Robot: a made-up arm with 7 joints. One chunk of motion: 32 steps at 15 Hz.
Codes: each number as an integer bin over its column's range. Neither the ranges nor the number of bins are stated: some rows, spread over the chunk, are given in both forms.
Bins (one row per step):
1: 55 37 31 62 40 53 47
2: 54 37 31 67 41 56 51
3: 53 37 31 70 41 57 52
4: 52 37 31 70 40 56 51
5: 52 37 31 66 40 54 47
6: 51 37 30 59 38 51 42
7: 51 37 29 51 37 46 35
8: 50 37 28 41 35 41 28
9: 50 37 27 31 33 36 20
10: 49 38 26 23 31 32 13
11: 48 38 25 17 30 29 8
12: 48 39 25 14 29 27 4
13: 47 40 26 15 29 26 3
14: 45 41 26 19 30 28 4
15: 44 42 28 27 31 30 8
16: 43 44 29 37 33 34 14
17: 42 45 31 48 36 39 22
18: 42 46 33 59 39 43 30
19: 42 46 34 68 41 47 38
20: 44 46 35 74 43 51 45
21: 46 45 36 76 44 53 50
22: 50 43 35 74 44 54 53
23: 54 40 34 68 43 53 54
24: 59 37 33 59 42 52 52
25: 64 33 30 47 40 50 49
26: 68 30 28 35 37 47 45
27: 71 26 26 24 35 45 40
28: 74 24 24 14 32 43 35
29: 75 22 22 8 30 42 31
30: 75 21 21 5 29 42 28
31: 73 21 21 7 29 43 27
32: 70 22 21 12 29 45 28
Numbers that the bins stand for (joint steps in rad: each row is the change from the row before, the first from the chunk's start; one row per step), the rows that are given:
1: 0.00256 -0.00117 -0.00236 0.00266 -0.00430 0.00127 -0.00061
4: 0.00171 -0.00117 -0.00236 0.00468 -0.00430 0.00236 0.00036
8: 0.00114 -0.00117 -0.00291 -0.00265 -0.00552 -0.00309 -0.00521
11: 0.00058 -0.00080 -0.00345 -0.00871 -0.00673 -0.00745 -0.01006
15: -0.00056 0.00070 -0.00291 -0.00618 -0.00648 -0.00709 -0.01006
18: -0.00112 0.00219 -0.00200 0.00190 -0.00455 -0.00236 -0.00473
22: 0.00114 0.00107 -0.00164 0.00569 -0.00333 0.00164 0.00085
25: 0.00510 -0.00267 -0.00255 -0.00113 -0.00430 0.00018 -0.00012
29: 0.00821 -0.00678 -0.00400 -0.01098 -0.00673 -0.00273 -0.00448
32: 0.00680 -0.00678 -0.00418 -0.00997 -0.00697 -0.00164 -0.00521
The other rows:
2: 0.00227 -0.00117 -0.00236 0.00392 -0.00406 0.00236 0.00036
3: 0.00199 -0.00117 -0.00236 0.00468 -0.00406 0.00273 0.00061
5: 0.00171 -0.00117 -0.00236 0.00367 -0.00430 0.00164 -0.00061
6: 0.00142 -0.00117 -0.00255 0.00190 -0.00479 0.00055 -0.00182
7: 0.00142 -0.00117 -0.00273 -0.00012 -0.00503 -0.00127 -0.00352
9: 0.00114 -0.00117 -0.00309 -0.00517 -0.00600 -0.00491 -0.00715
10: 0.00086 -0.00080 -0.00327 -0.00719 -0.00648 -0.00636 -0.00885
12: 0.00058 -0.00042 -0.00345 -0.00946 -0.00697 -0.00818 -0.01103
13: 0.00029 -0.00005 -0.00327 -0.00921 -0.00697 -0.00855 -0.01127
14: -0.00027 0.00032 -0.00327 -0.00820 -0.00673 -0.00782 -0.01103
16: -0.00084 0.00144 -0.00273 -0.00366 -0.00600 -0.00564 -0.00861
17: -0.00112 0.00182 -0.00236 -0.00088 -0.00527 -0.00382 -0.00667
19: -0.00112 0.00219 -0.00182 0.00417 -0.00406 -0.00091 -0.00279
20: -0.00056 0.00219 -0.00164 0.00569 -0.00358 0.00055 -0.00109
21: 0.00001 0.00182 -0.00145 0.00619 -0.00333 0.00127 0.00012
23: 0.00227 -0.00005 -0.00182 0.00417 -0.00358 0.00127 0.00109
24: 0.00369 -0.00117 -0.00200 0.00190 -0.00382 0.00091 0.00061
26: 0.00623 -0.00379 -0.00291 -0.00416 -0.00503 -0.00091 -0.00109
27: 0.00708 -0.00528 -0.00327 -0.00694 -0.00552 -0.00164 -0.00230
28: 0.00793 -0.00603 -0.00364 -0.00946 -0.00624 -0.00236 -0.00352
30: 0.00821 -0.00715 -0.00418 -0.01174 -0.00697 -0.00273 -0.00521
31: 0.00765 -0.00715 -0.00418 -0.01123 -0.00697 -0.00236 -0.00545

